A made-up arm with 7 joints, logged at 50 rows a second.
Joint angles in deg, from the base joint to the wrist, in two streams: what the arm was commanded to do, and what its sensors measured. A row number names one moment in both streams.
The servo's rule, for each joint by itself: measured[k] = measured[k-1] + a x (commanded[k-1-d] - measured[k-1]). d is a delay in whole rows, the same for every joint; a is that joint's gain. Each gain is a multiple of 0.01, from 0.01 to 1. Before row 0 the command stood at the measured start. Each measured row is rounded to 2 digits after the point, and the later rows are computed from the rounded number. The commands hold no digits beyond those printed.
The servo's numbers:
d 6
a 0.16 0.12 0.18 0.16 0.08 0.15 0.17
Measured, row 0:
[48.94 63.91 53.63 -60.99 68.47 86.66 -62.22]
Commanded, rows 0 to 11:
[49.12 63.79 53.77 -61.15 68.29 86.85 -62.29]
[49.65 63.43 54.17 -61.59 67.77 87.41 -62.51]
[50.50 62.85 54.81 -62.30 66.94 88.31 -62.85]
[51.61 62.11 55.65 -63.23 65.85 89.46 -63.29]
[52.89 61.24 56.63 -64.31 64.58 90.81 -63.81]
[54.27 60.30 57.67 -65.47 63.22 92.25 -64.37]
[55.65 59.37 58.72 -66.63 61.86 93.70 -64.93]
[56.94 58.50 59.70 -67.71 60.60 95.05 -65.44]
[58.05 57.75 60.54 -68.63 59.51 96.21 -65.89]
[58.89 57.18 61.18 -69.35 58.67 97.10 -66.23]
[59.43 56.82 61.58 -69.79 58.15 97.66 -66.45]
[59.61 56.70 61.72 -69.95 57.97 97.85 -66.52]
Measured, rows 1 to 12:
[48.94 63.91 53.63 -60.99 68.47 86.66 -62.22]
[48.94 63.91 53.63 -60.99 68.47 86.66 -62.22]
[48.94 63.91 53.63 -60.99 68.47 86.66 -62.22]
[48.94 63.91 53.63 -60.99 68.47 86.66 -62.22]
[48.94 63.91 53.63 -60.99 68.47 86.66 -62.22]
[48.94 63.91 53.63 -60.99 68.47 86.66 -62.22]
[48.97 63.90 53.66 -61.02 68.46 86.69 -62.23]
[49.08 63.84 53.75 -61.11 68.40 86.80 -62.28]
[49.31 63.72 53.94 -61.30 68.28 87.03 -62.38]
[49.68 63.53 54.25 -61.61 68.09 87.39 -62.53]
[50.19 63.26 54.68 -62.04 67.81 87.90 -62.75]
[50.84 62.90 55.22 -62.59 67.44 88.55 -63.03]

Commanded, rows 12 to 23:
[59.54 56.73 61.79 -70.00 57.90 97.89 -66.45]
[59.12 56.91 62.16 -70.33 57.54 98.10 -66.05]
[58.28 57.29 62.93 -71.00 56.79 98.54 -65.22]
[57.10 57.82 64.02 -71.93 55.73 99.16 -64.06]
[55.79 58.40 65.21 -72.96 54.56 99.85 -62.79]
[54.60 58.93 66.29 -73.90 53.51 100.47 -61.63]
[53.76 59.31 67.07 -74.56 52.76 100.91 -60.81]
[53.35 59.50 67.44 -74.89 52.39 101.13 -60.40]
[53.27 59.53 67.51 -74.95 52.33 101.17 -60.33]
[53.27 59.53 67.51 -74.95 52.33 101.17 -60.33]
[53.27 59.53 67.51 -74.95 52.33 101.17 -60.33]
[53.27 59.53 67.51 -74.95 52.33 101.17 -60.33]
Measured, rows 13 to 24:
[51.61 62.48 55.85 -63.24 66.99 89.32 -63.35]
[52.46 62.00 56.54 -63.96 66.48 90.18 -63.71]
[53.35 61.49 57.26 -64.71 65.92 91.08 -64.08]
[54.24 60.97 57.97 -65.45 65.34 91.98 -64.45]
[55.07 60.47 58.62 -66.14 64.76 92.83 -64.79]
[55.80 60.02 59.18 -66.75 64.22 93.58 -65.08]
[56.40 59.63 59.65 -67.27 63.71 94.23 -65.31]
[56.84 59.30 60.10 -67.76 63.22 94.81 -65.44]
[57.07 59.06 60.61 -68.28 62.71 95.37 -65.40]
[57.07 58.91 61.22 -68.86 62.15 95.94 -65.17]
[56.87 58.85 61.94 -69.52 61.54 96.53 -64.77]
[56.51 58.86 62.72 -70.22 60.90 97.12 -64.24]

